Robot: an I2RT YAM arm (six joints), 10 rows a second.
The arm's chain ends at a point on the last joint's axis. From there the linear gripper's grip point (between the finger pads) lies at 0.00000 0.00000 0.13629 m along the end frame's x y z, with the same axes.
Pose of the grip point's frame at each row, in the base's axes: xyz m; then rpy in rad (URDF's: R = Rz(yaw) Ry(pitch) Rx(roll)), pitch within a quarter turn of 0, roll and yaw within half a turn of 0:
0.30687, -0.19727, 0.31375, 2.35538, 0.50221, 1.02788
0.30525, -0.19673, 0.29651, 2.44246, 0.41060, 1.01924
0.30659, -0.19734, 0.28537, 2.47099, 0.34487, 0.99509
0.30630, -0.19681, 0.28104, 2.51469, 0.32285, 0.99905
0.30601, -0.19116, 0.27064, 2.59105, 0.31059, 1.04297
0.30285, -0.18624, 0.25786, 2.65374, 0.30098, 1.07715
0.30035, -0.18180, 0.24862, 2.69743, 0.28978, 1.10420
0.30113, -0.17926, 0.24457, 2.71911, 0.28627, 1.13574
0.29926, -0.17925, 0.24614, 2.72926, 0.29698, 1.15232
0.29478, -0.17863, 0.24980, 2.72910, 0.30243, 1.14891
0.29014, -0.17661, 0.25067, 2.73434, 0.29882, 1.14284
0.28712, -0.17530, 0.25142, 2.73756, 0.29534, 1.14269
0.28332, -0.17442, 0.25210, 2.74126, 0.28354, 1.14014
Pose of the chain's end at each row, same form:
0.24824, -0.10775, 0.39815, 2.35538, 0.50221, 1.02788
0.25237, -0.11530, 0.39216, 2.44246, 0.41060, 1.01924
0.25520, -0.12095, 0.38586, 2.47099, 0.34487, 0.99509
0.25801, -0.12410, 0.38571, 2.51469, 0.32285, 0.99905
0.26229, -0.12458, 0.38123, 2.59105, 0.31059, 1.04297
0.26351, -0.12454, 0.37284, 2.65374, 0.30098, 1.07715
0.26387, -0.12405, 0.36655, 2.69743, 0.28978, 1.10420
0.26525, -0.12388, 0.36382, 2.71911, 0.28627, 1.13574
0.26420, -0.12367, 0.36554, 2.72926, 0.29698, 1.15232
0.26016, -0.12233, 0.36899, 2.72910, 0.30243, 1.14891
0.25632, -0.12069, 0.37027, 2.73434, 0.29882, 1.14284
0.25352, -0.11987, 0.37131, 2.73756, 0.29534, 1.14269
0.24971, -0.12034, 0.37260, 2.74126, 0.28354, 1.14014

